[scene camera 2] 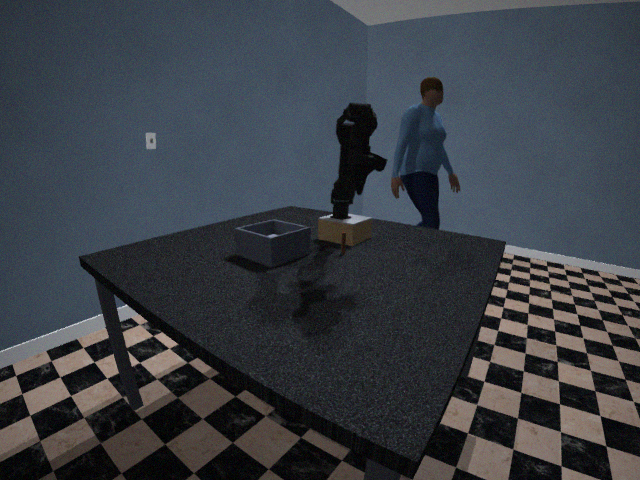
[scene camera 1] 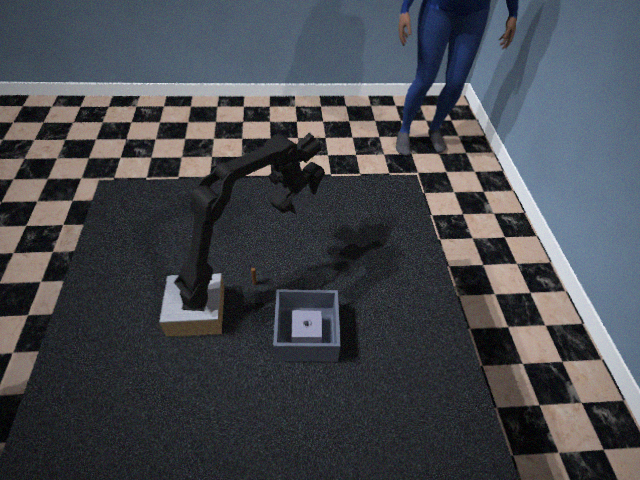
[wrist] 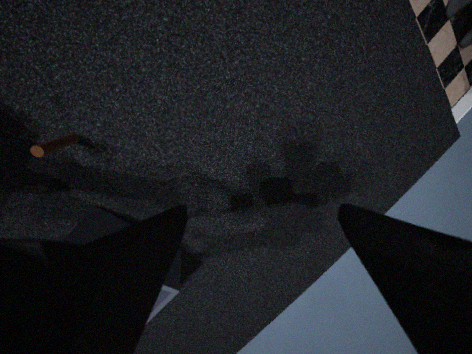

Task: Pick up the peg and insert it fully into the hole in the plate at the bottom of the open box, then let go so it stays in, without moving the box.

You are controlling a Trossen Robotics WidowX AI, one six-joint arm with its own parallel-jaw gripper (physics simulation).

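Places are measured from the arm's base along level axes (x ahead, y left, z up), in centimetres.
Pixels of known places: gripper, fingertip midpoint: [scene camera 2: 355, 196] [scene camera 1: 304, 203] [wrist: 261, 212]; arm's base, origin of the base link: [scene camera 2: 340, 217] [scene camera 1: 195, 301].
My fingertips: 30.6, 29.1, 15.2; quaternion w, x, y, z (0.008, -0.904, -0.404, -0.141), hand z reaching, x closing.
For each thing: its middle in the pictures, then the offset to it from my fingertips, as dx, dy, dz. "spot": a spot on its surface instead. Level surfaces: height alone.
- orange-brown peg, body centre: [wrist: 58, 143] [scene camera 1: 253, 276] [scene camera 2: 343, 243] -15.2, -15.2, -20.2
- open grey box, body centre: [wrist: 106, 281] [scene camera 1: 306, 324] [scene camera 2: 272, 241] +3.3, -32.6, -19.3
- light plate, body centre: [scene camera 1: 306, 327] +3.3, -32.6, -20.7
- dark round hole, surface spot: [scene camera 1: 307, 323] spot: +3.5, -31.7, -19.9
- table, its level: dz -24.2
The orange-brown peg [scene camera 1: 253, 275] [scene camera 2: 343, 243] [wrist: 56, 144] stands upright on the dark table, between the arm's base and the box. The open grey box [scene camera 1: 307, 353] [scene camera 2: 253, 250] stands to the peg's right and nearer in scene camera 1; a pale corner of its rim [wrist: 171, 290] shows in the wrist view. The light plate [scene camera 1: 298, 331] lies at the box's bottom, with a dark round hole [scene camera 1: 307, 323] in its top. My gripper [scene camera 1: 305, 202] [wrist: 261, 212] is open and empty, high above the table. In the wrist view the peg is left of both fingers.
The black arm [scene camera 1: 199, 248] [scene camera 2: 351, 155] rises from a white-topped wooden block [scene camera 1: 193, 328] [scene camera 2: 333, 231] on the table [scene camera 1: 155, 413] [scene camera 2: 382, 351], left of the box in scene camera 1. A person in blue [scene camera 1: 448, 46] [scene camera 2: 421, 139] is on the floor beyond the table.
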